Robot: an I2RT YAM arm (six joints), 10 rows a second.
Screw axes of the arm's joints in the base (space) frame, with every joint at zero. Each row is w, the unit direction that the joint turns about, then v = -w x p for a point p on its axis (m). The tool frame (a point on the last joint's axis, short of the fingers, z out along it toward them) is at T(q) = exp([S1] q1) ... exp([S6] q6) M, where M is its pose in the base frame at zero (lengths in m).
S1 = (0, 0, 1, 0, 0, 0)
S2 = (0, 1, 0, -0.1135, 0, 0.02)
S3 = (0, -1, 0, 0.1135, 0, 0.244)
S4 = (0, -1, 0, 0.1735, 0, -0.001)
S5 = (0, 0, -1, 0, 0.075, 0)
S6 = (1, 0, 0, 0, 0.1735, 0)
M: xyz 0.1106 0 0.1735 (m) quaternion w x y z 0.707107 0 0.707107 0
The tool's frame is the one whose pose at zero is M.
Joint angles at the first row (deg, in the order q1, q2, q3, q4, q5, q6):
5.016, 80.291, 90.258, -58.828, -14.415, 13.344
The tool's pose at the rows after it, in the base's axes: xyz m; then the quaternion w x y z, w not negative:
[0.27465 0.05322 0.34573 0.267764 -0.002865 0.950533 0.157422]
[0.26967 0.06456 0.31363 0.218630 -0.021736 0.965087 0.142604]
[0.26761 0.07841 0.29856 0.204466 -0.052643 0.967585 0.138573]
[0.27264 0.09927 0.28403 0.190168 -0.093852 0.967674 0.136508]
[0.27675 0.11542 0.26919 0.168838 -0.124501 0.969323 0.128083]
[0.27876 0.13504 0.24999 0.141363 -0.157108 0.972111 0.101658]
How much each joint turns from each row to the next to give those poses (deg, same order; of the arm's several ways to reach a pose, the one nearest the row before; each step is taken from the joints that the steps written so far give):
4.392, -0.348, -9.812, 2.622, 2.076, -0.460
2.646, 0.413, -5.706, 0.175, 1.290, -0.612
2.952, 0.570, -2.643, 1.639, 0.613, -1.004
3.780, 2.841, -0.570, 1.924, 0.437, -1.312
2.753, 3.082, -0.088, 0.613, 0.699, -1.181
3.542, 3.826, 0.001, 0.044, 2.623, -0.939

